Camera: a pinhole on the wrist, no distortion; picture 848 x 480 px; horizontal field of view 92.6 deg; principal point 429.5 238.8 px. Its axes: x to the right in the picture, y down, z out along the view. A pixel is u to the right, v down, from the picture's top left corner.
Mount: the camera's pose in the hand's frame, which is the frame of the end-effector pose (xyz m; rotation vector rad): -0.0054 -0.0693 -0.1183 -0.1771 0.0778 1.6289
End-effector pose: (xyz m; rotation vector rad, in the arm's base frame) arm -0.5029 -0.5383 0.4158 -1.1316 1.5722 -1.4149
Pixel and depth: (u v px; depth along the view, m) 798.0 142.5 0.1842
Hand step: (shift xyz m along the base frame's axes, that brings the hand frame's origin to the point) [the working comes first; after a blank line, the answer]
In the camera's frame: 0.1675 -0.0438 0.1842

0.0124 -0.0276 -0.1310
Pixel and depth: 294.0 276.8 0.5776
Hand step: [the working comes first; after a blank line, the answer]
In the camera's frame: -0.1932 0.0542 0.5776

0.4980 -0.0887 0.1034
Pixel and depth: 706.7 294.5 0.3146
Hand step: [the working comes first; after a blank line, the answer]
In the camera's frame: 0.2152 0.0432 0.3146

0.1455 0.0241 -0.2114
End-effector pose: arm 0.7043 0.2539 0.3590 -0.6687 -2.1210 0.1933
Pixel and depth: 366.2 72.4 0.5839
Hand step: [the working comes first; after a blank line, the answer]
In the camera's frame: -0.0912 -0.2398 0.5839

-0.4977 0.1127 -0.1325
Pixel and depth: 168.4 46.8 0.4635
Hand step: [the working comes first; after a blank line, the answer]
In the camera's frame: -0.2987 -0.2196 0.4635

-0.5174 -0.0858 0.0023
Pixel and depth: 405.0 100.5 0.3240
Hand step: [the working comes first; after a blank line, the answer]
In the camera's frame: -0.0196 -0.1106 0.3240

-0.2177 0.0409 -0.0561
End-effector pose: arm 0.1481 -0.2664 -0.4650 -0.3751 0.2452 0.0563
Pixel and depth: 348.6 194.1 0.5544
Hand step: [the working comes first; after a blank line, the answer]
In the camera's frame: -0.1107 -0.0612 0.5544

0.1342 0.0856 0.4297
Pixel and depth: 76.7 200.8 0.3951
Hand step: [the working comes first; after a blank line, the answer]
In the camera's frame: -0.3440 -0.0371 0.3951

0.1324 -0.1974 0.4123
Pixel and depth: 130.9 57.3 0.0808
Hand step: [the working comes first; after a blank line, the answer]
In the camera's frame: -0.0595 -0.0362 0.0808

0.0328 -0.1145 0.0087
